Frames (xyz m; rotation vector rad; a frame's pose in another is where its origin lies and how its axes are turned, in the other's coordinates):
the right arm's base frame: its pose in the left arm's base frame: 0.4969 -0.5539 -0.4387 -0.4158 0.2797 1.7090
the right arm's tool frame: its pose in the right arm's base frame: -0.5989 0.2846 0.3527 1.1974 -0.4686 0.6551
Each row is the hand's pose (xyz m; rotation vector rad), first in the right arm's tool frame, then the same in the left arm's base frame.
Working: the right arm's tool frame: its pose in the left arm's base frame: 0.2614 -0.9955 0.1213 1.0373 1.0754 1.8453

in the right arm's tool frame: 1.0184 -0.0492 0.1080 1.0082 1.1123 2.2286
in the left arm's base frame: -0.0307 -0.0489 0.3855 -0.5904 -0.3875 -1.0123
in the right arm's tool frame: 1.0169 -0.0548 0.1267 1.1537 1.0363 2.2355
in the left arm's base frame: -0.0122 -0.0425 0.3860 -0.6564 -0.4261 -0.9096
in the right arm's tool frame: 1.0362 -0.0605 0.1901 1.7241 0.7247 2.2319
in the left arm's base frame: 0.0384 -0.0043 0.4062 -0.8604 -0.5398 -0.4652
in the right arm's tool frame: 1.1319 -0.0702 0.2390 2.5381 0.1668 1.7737
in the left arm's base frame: 0.0467 0.0982 0.4388 -1.1238 -0.8424 0.2031
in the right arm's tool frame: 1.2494 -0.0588 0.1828 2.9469 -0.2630 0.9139
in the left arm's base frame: -0.0520 0.1805 0.4629 -1.3004 -1.2851 0.7263
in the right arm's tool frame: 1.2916 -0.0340 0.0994 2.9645 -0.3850 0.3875
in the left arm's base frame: -0.1484 0.1833 0.4702 -1.3550 -1.5953 0.9306
